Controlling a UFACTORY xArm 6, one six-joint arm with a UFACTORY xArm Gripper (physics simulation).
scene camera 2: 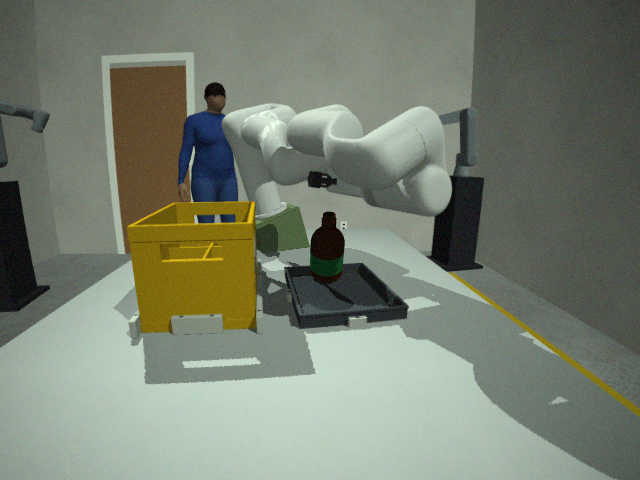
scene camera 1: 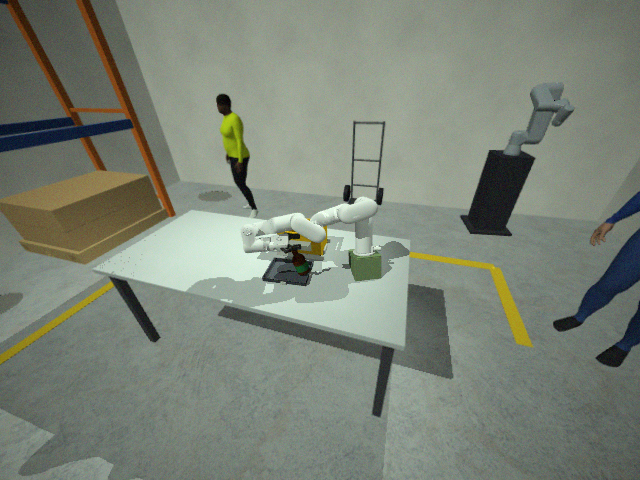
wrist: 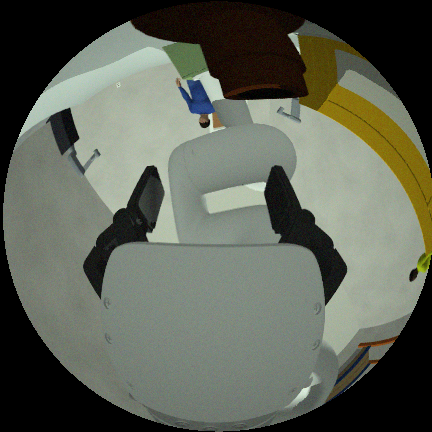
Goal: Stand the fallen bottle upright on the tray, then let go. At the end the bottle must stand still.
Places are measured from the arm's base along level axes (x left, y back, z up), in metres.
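Where they show: gripper, fingertip midpoint: (scene camera 2: 328, 180) (scene camera 1: 300, 241) (wrist: 213, 176); arm's base, origin of the base link: (scene camera 2: 268, 212) (scene camera 1: 364, 252).
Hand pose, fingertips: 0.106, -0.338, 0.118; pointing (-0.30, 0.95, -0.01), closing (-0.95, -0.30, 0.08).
Observation:
Each offset is from my fingertips to the top centre of the thing, as dx, dy, dz. Level surfaces: height alone.
The brown bottle with a green label {-0.005, -0.019, -0.062} (scene camera 1: 300, 264) (scene camera 2: 327, 254) (wrist: 250, 60) has its base on the black tray (scene camera 1: 276, 280) (scene camera 2: 351, 317), near the side towards the robot base. It looks upright in scene camera 2, but leans with its neck to the left in scene camera 1. In the wrist view its neck and mouth show large at the top. My gripper (scene camera 1: 293, 248) (scene camera 2: 333, 180) (wrist: 213, 176) is open, with nothing between the fingers. It is above the bottle's mouth and apart from it in scene camera 2. The arm partly hides it there.
A yellow crate {-0.254, -0.053, -0.052} (scene camera 1: 318, 249) (scene camera 2: 196, 289) (wrist: 367, 132) stands beside the tray. The green robot base block (scene camera 1: 365, 267) (scene camera 2: 289, 229) is beyond the tray in scene camera 2. All stand on the pale table {dz -0.227} (scene camera 1: 170, 258) (scene camera 2: 258, 423).

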